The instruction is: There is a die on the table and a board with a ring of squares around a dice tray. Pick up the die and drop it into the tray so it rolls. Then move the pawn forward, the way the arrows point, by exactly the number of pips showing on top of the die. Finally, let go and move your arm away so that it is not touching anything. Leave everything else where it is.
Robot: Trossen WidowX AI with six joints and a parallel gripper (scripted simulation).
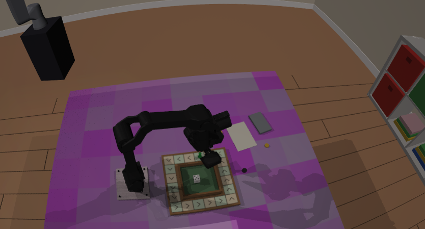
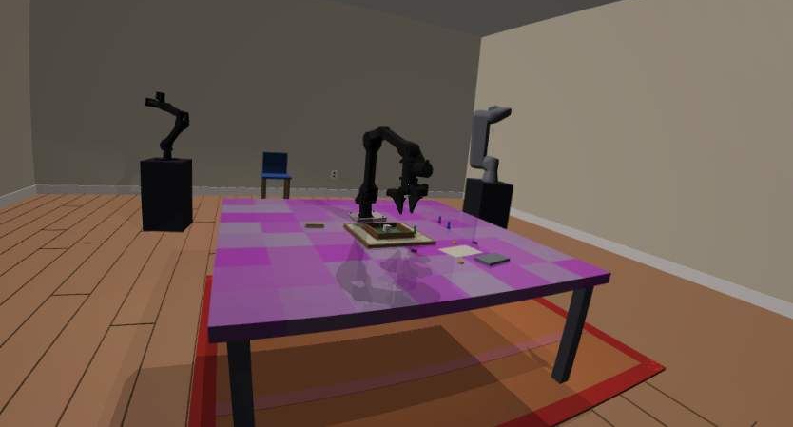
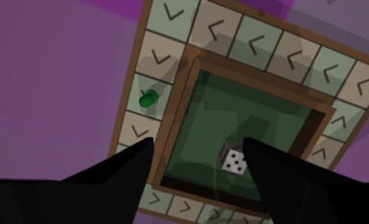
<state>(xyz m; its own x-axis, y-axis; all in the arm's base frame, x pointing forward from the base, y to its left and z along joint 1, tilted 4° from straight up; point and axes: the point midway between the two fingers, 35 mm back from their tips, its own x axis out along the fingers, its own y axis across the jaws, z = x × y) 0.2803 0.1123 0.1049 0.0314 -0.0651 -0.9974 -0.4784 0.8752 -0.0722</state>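
Now: the green pawn 70 mm below my gripper tip, 50 mm to the left of it and 10 mm behind it. The rest, counted from my gripper tip: blue pawn 260 mm to the left, 140 mm behind, 80 mm below; then white die 70 mm to the right, 70 mm below, 20 mm behind; then paper sheet 190 mm ahead, 170 mm to the left, 100 mm below.
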